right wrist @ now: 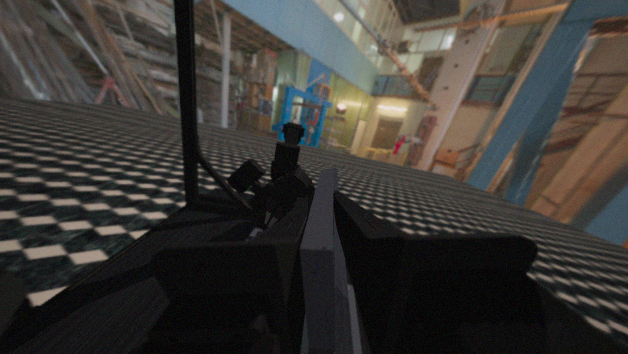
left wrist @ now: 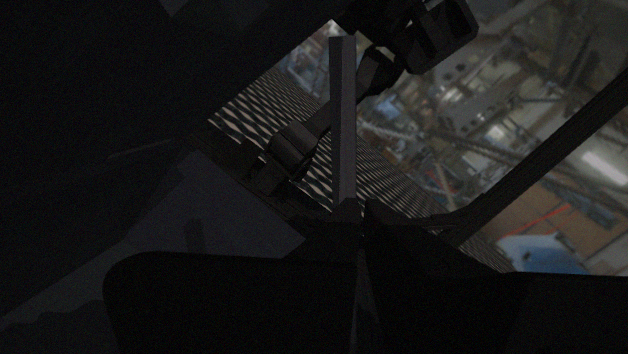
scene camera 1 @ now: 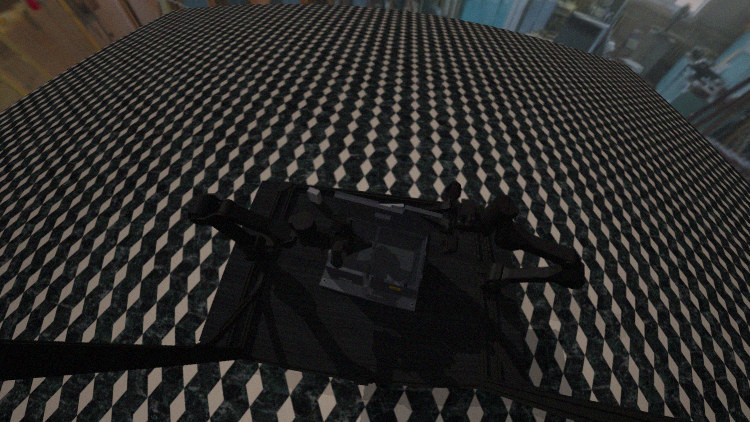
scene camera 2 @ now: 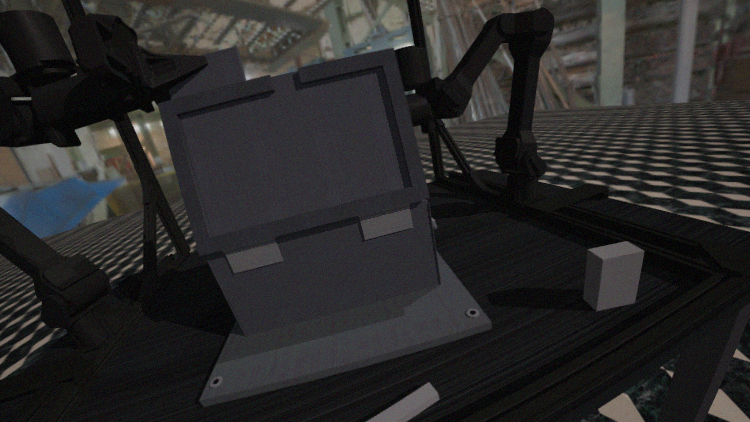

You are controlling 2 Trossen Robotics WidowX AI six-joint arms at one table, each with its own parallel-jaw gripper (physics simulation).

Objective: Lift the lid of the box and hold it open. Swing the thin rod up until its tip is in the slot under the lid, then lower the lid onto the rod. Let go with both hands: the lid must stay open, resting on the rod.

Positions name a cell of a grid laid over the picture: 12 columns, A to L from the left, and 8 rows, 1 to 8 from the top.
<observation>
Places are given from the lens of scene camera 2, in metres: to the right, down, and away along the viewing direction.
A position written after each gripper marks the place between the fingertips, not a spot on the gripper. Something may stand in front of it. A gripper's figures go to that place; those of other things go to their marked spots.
right gripper (scene camera 2: D2): -0.22, -0.19, 0.34
lid (scene camera 2: E4): -0.15, -0.07, 0.35
</observation>
